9 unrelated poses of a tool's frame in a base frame.
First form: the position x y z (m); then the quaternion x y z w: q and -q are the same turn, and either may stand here.
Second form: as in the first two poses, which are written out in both.
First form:
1: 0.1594, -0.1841, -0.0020, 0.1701, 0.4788, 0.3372, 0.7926
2: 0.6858, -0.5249, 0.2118, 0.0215, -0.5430, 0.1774, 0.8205
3: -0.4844, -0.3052, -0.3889, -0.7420, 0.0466, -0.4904, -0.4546
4: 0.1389, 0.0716, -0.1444, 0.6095, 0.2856, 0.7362, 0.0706
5: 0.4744, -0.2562, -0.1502, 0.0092, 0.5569, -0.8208, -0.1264
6: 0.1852, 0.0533, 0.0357, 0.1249, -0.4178, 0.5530, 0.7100
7: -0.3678, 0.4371, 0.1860, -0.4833, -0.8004, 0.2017, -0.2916
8: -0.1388, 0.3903, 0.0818, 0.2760, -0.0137, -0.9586, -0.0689
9: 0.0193, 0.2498, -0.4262, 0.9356, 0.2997, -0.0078, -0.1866
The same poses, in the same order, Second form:
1: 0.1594, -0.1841, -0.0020, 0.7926, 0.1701, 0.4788, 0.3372
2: 0.6858, -0.5249, 0.2118, 0.8205, 0.0215, -0.5430, 0.1774
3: -0.4844, -0.3052, -0.3889, 0.4546, 0.7420, -0.0466, 0.4904
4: 0.1389, 0.0716, -0.1444, 0.0706, 0.6095, 0.2856, 0.7362
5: 0.4744, -0.2562, -0.1502, 0.1264, -0.0092, -0.5569, 0.8208
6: 0.1852, 0.0533, 0.0357, 0.7100, 0.1249, -0.4178, 0.5530
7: -0.3678, 0.4371, 0.1860, 0.2916, 0.4833, 0.8004, -0.2017
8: -0.1388, 0.3903, 0.0818, 0.0689, -0.2760, 0.0137, 0.9586
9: 0.0193, 0.2498, -0.4262, 0.1866, -0.9356, -0.2997, 0.0078
